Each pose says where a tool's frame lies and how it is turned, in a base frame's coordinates. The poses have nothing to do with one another.
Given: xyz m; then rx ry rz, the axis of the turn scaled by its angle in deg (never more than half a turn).
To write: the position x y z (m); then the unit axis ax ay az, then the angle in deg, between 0 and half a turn. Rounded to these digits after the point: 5 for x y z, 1 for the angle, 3 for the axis.
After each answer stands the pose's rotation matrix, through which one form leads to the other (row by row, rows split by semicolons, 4 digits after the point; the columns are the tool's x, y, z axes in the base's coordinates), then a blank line. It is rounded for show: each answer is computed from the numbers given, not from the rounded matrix.
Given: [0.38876 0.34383 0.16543 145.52 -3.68 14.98]
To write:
[0.38876 0.34383 0.16543 0.994 -0.025 0.102 146.3]
0.9796 -0.1026 0.1726; 0.0109 -0.8311 -0.5560; 0.2005 0.5465 -0.8131

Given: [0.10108 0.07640 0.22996 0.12 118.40 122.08]
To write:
[0.10108 0.07640 0.22996 0.001 0.696 0.718 170.1]
-0.9850 -0.1229 0.1211; 0.1248 -0.0229 0.9919; -0.1191 0.9922 0.0379

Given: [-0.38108 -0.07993 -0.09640 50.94 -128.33 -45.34]
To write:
[-0.38108 -0.07993 -0.09640 0.351 -0.883 -0.312 145.3]
-0.5985 -0.3866 -0.7017; -0.7416 0.5987 0.3027; 0.3031 0.7015 -0.6450

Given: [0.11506 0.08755 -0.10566 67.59 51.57 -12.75]
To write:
[0.11506 0.08755 -0.10566 0.786 0.600 -0.148 86.0]
0.6450 0.5864 0.4900; 0.2905 0.4049 -0.8670; -0.7068 0.7016 0.0908

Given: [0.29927 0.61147 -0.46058 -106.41 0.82 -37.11]
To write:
[0.29927 0.61147 -0.46058 -0.944 0.007 -0.329 112.7]
0.8497 0.2943 0.4376; -0.3133 -0.3858 0.8678; 0.4242 -0.8744 -0.2356

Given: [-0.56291 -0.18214 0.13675 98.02 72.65 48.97]
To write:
[-0.56291 -0.18214 0.13675 0.746 0.553 0.372 131.5]
0.2618 0.4057 0.8757; 0.9640 -0.1546 -0.2165; 0.0475 0.9008 -0.4316

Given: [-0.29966 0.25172 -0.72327 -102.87 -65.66 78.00]
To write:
[-0.29966 0.25172 -0.72327 -0.710 -0.453 0.539 144.8]
0.0993 0.2751 -0.9563; 0.8954 -0.4440 -0.0347; -0.4341 -0.8528 -0.2904

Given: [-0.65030 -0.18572 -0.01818 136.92 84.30 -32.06]
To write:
[-0.65030 -0.18572 -0.01818 0.835 0.514 -0.196 164.0]
0.4066 0.8961 -0.1781; 0.7880 -0.4426 -0.4280; -0.4623 0.0336 -0.8861

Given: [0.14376 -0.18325 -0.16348 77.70 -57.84 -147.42]
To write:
[0.14376 -0.18325 -0.16348 0.440 -0.328 -0.836 176.4]
-0.6103 -0.2360 -0.7561; -0.3411 -0.7832 0.5198; -0.7149 0.5752 0.3975

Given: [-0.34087 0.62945 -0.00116 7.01 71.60 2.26]
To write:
[-0.34087 0.62945 -0.00116 0.097 0.995 0.031 72.0]
0.3159 0.0370 0.9481; 0.0968 0.9928 -0.0710; -0.9438 0.1142 0.3101

